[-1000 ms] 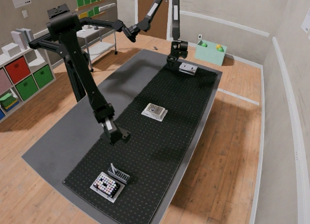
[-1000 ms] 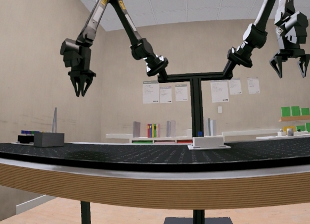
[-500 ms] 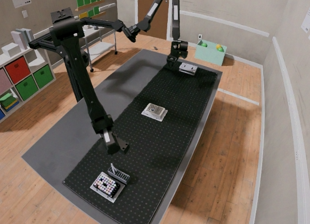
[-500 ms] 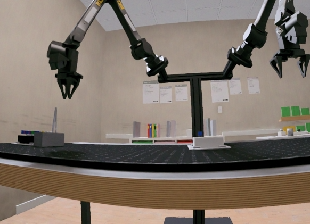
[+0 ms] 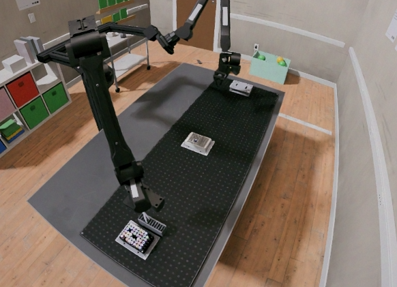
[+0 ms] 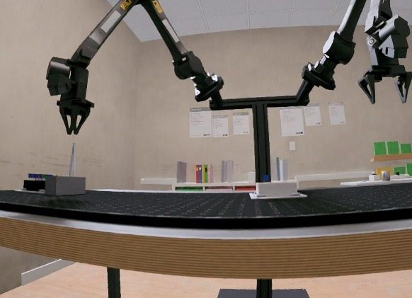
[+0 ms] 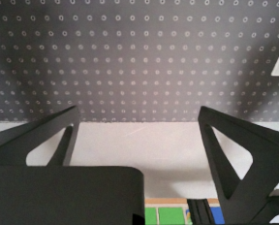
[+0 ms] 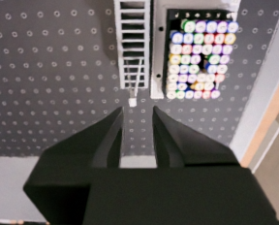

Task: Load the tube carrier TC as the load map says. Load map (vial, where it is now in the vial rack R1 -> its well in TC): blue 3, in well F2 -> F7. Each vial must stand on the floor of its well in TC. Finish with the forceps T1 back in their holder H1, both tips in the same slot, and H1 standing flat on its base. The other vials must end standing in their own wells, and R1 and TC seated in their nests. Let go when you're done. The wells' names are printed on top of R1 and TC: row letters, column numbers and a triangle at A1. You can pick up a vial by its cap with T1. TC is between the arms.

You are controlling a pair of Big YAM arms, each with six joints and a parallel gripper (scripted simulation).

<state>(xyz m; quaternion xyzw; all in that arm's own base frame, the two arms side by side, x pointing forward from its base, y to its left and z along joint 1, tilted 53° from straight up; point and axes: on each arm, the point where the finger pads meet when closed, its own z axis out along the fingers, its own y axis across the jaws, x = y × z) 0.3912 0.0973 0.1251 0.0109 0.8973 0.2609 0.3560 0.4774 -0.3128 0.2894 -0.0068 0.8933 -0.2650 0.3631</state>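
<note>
Right now my right hand is 2 cm short of the grey holder H1, 1 cm to the right of it and 17 cm above it.
</note>
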